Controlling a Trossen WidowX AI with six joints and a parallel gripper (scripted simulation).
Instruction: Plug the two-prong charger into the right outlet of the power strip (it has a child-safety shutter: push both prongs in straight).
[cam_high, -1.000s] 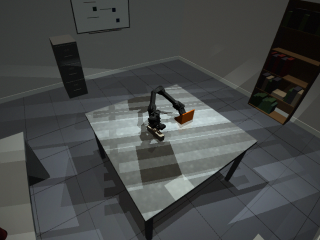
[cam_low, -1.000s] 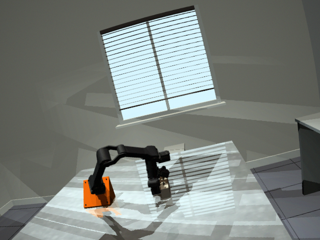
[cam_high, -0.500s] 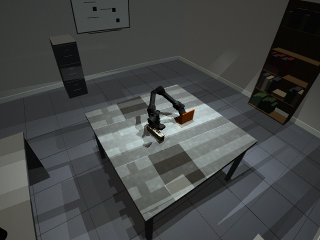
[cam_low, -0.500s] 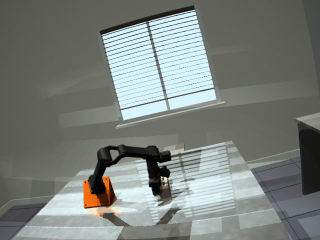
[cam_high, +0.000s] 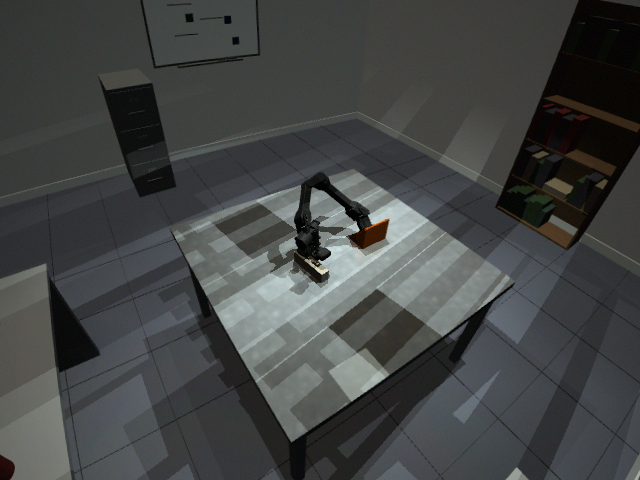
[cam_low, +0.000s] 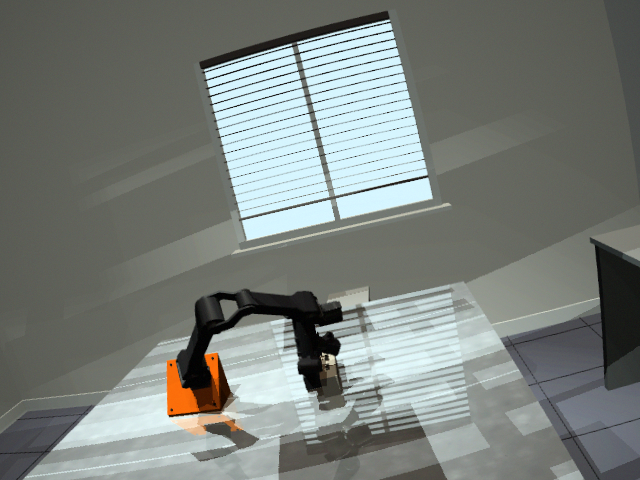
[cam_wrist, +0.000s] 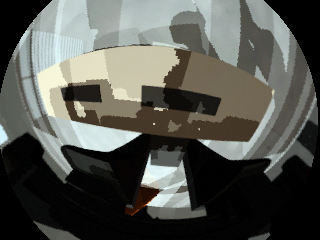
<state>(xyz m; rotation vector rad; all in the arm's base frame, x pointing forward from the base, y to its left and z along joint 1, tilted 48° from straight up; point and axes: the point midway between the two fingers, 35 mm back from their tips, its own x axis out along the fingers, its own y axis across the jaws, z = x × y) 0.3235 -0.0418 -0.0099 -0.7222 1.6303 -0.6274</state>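
Now: the dark two-prong charger 2 cm ahead of my gripper tip and 1 cm above it.
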